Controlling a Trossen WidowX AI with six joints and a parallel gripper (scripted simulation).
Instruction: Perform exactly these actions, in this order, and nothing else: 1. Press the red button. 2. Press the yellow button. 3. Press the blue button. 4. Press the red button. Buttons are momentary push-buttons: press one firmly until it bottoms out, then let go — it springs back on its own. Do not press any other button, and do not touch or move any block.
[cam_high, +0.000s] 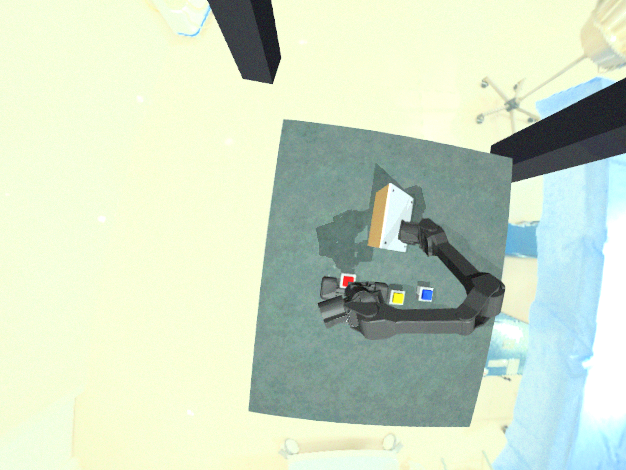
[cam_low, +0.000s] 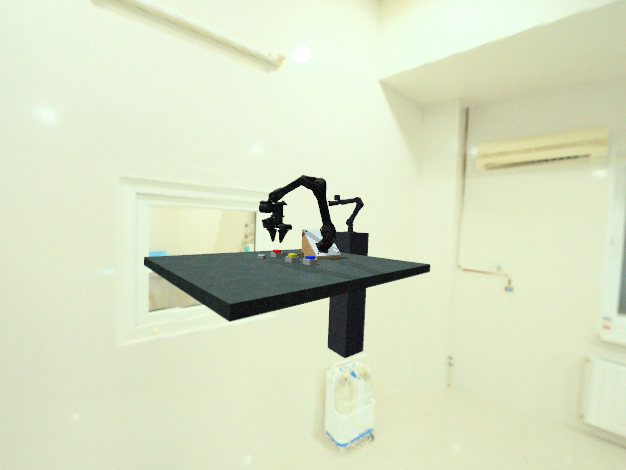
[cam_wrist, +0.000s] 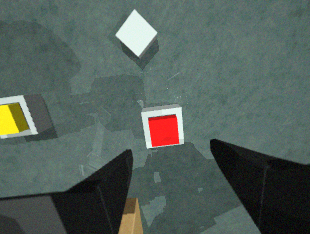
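My gripper tip is 50 mm above the red button. From my gripper tip the other things lie so: blue button: 20 mm behind, 280 mm to the left, 50 mm below; yellow button: 10 mm ahead, 180 mm to the left, 50 mm below; block: 100 mm ahead, 30 mm to the left, 70 mm below.
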